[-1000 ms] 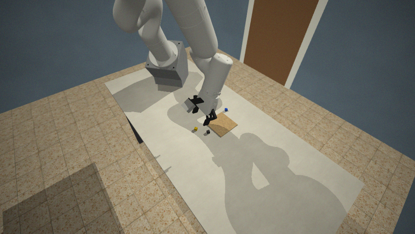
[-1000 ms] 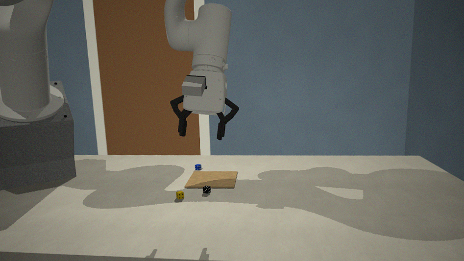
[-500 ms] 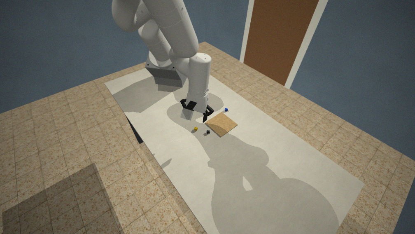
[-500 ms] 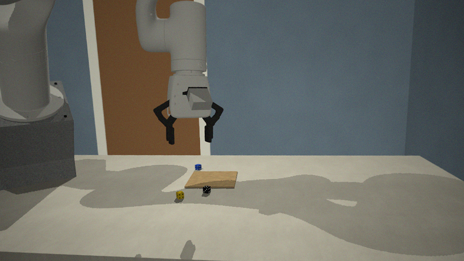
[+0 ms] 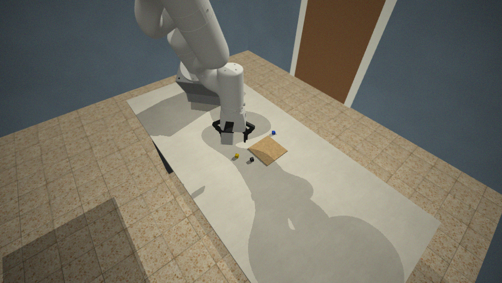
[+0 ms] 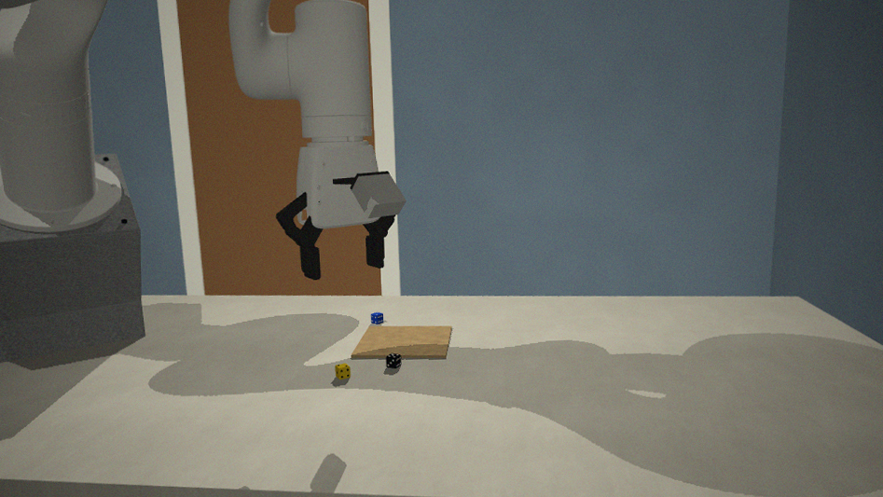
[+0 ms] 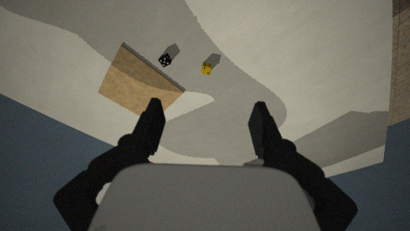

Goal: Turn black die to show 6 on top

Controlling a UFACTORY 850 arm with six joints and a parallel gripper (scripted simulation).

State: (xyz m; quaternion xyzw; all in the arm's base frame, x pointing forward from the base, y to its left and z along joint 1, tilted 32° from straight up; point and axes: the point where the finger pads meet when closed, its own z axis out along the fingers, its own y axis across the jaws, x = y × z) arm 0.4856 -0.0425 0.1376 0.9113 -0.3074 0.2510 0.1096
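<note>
Now: hand 20 mm past the yellow die, 20 mm to the right of it and 150 mm above it. From my hand the other things lie so: blue die (40 mm behind, 270 mm to the left, 150 mm below); then black die (40 mm ahead, 60 mm to the left, 150 mm below); then tan square mat (30 mm ahead, 170 mm to the left, 160 mm below).
</note>
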